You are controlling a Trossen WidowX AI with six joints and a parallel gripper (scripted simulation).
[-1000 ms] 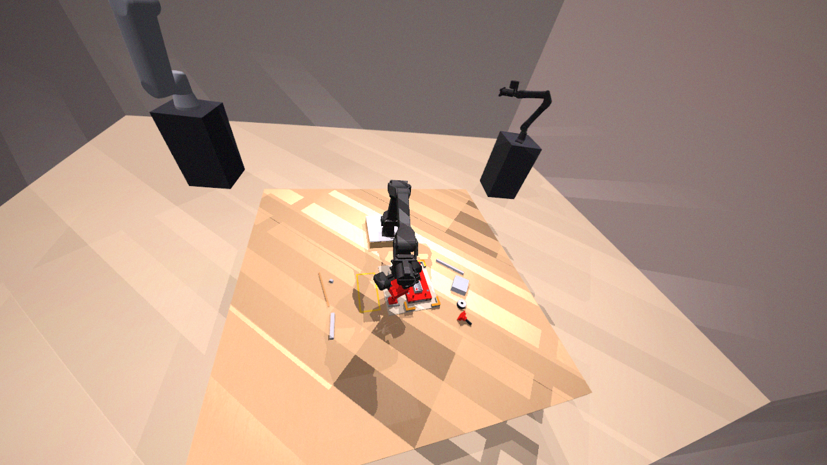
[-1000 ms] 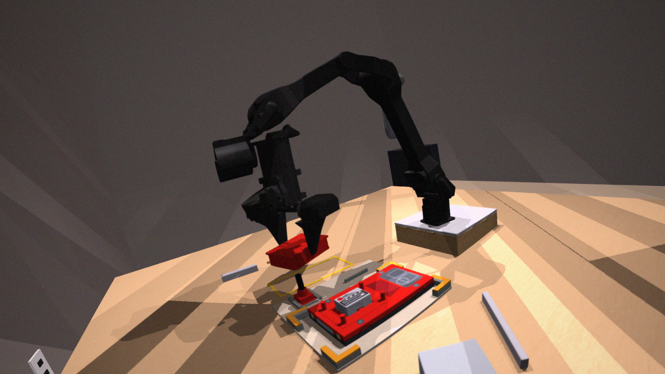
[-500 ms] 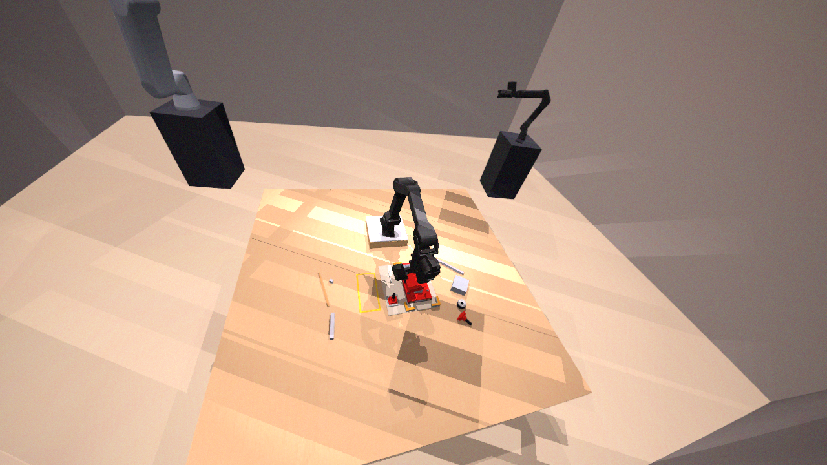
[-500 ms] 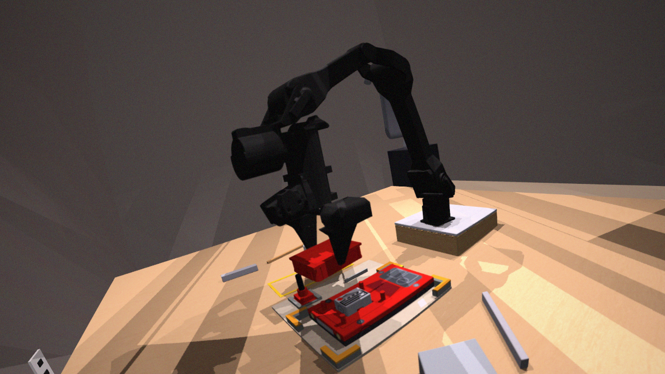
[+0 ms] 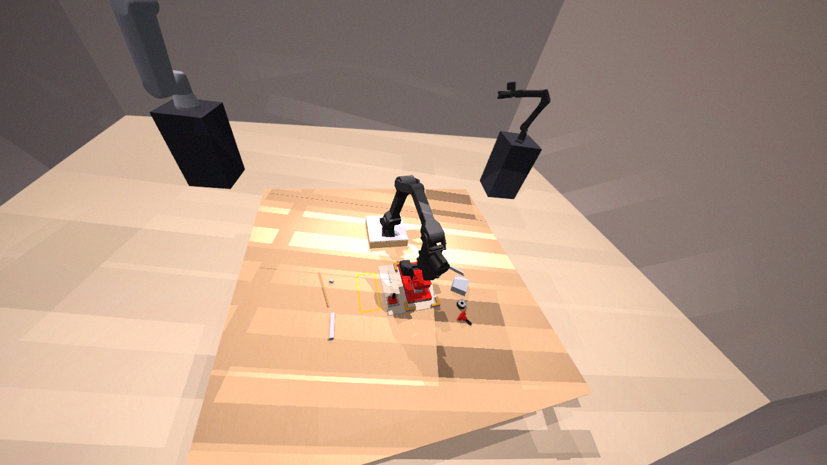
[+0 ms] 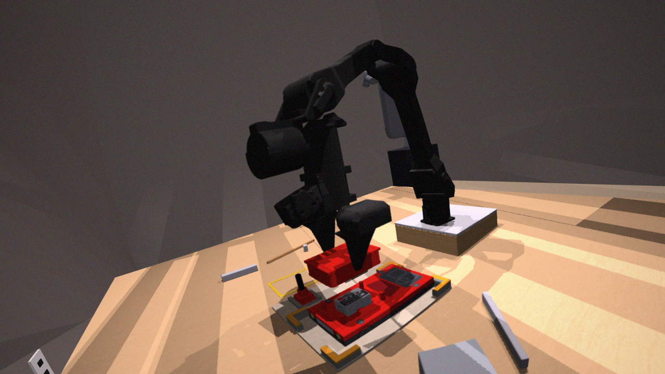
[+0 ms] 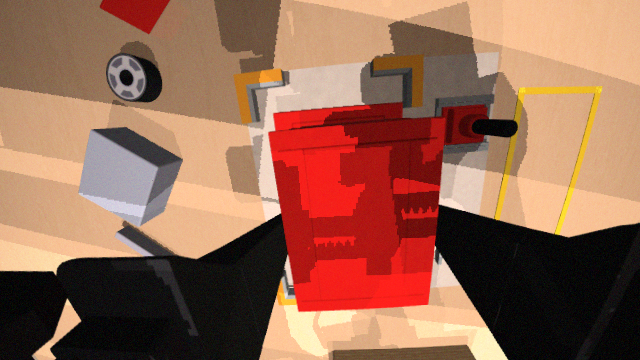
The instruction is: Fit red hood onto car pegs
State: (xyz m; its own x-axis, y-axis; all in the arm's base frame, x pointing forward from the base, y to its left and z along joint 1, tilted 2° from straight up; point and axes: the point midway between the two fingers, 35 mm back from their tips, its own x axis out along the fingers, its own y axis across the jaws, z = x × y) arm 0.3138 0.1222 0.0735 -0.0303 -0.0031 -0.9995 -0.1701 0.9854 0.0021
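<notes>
My gripper tip is 1 cm to the right of the grey engine block and 8 cm above it. Also, from my gripper tip: thin wooden stick: 39 cm to the right, 10 cm below; red hood: 1 cm above.
</notes>
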